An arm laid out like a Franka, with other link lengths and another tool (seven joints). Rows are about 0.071 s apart.
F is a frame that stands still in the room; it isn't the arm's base.
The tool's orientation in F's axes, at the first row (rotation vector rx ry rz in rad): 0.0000, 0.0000, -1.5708
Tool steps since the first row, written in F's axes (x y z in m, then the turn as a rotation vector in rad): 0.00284, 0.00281, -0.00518, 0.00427, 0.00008, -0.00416; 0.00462, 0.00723, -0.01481, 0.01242, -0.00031, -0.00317; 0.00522, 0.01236, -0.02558, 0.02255, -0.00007, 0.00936; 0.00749, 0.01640, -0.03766, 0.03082, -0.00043, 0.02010; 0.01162, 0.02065, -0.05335, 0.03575, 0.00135, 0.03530; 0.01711, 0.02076, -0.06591, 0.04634, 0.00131, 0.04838; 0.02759, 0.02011, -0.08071, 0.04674, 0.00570, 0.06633; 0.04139, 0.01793, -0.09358, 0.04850, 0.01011, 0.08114
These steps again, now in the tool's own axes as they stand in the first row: -0.00281, 0.00284, -0.00518, -0.00008, 0.00427, -0.00416; -0.00723, 0.00462, -0.01481, 0.00031, 0.01242, -0.00317; -0.01236, 0.00522, -0.02558, 0.00007, 0.02255, 0.00936; -0.01640, 0.00749, -0.03766, 0.00043, 0.03082, 0.02010; -0.02065, 0.01162, -0.05335, -0.00135, 0.03575, 0.03530; -0.02076, 0.01711, -0.06591, -0.00131, 0.04634, 0.04838; -0.02011, 0.02759, -0.08071, -0.00570, 0.04674, 0.06633; -0.01793, 0.04139, -0.09358, -0.01011, 0.04850, 0.08114
